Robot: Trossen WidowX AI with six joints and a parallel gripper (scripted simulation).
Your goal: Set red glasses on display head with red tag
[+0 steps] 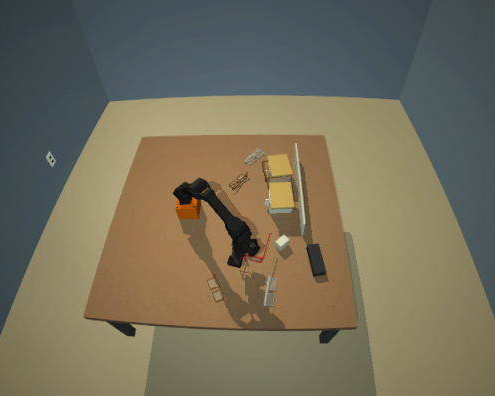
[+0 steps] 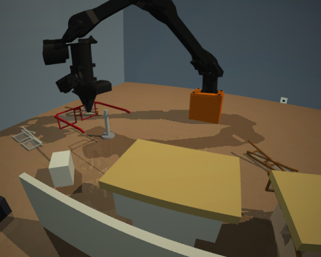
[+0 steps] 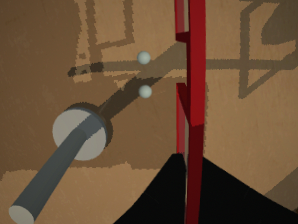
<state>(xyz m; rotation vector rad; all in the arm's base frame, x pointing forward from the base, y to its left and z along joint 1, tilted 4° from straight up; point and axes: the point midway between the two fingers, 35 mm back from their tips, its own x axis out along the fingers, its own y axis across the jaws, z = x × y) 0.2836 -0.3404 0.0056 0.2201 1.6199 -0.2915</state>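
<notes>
The grey post is 7 cm to the left of my gripper tip, 4 cm below it and 1 cm ahead of it. Round my gripper tip: white cube (21 cm ahead, 8 cm to the left, 4 cm below); then black box (37 cm ahead, 5 cm below, 2 cm to the right); then tall white panel (43 cm to the left, 35 cm ahead, 1 cm below).
</notes>
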